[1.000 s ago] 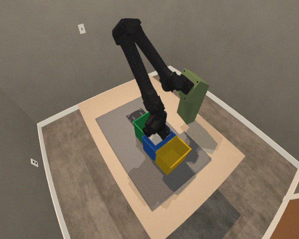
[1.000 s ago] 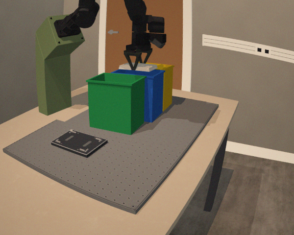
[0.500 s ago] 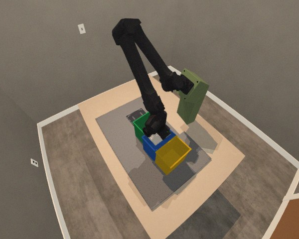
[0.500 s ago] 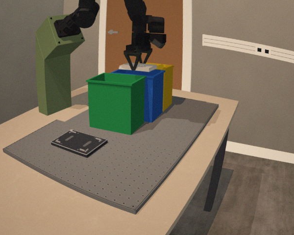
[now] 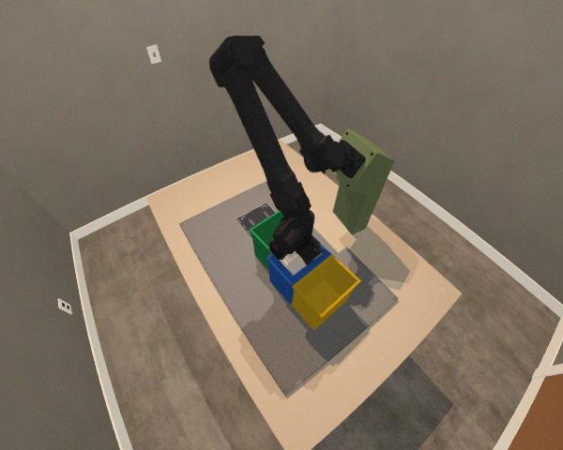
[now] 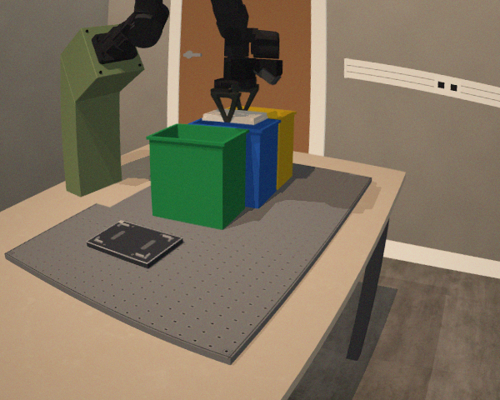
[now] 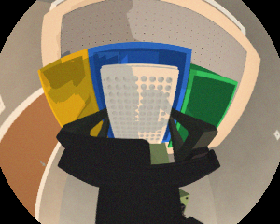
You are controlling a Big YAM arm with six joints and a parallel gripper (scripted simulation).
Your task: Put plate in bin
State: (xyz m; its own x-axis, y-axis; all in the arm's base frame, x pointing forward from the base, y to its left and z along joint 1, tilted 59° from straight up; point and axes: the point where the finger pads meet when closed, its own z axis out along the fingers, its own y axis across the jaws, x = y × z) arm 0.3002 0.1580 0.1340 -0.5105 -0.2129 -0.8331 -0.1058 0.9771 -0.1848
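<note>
Now: hand 11 cm above the blue bin. The rest, counted from my hand: yellow bin: 13 cm to the left, 11 cm below, 3 cm behind; white 96-well plate: right at my hand; green bin: 14 cm to the right, 11 cm below.
</note>
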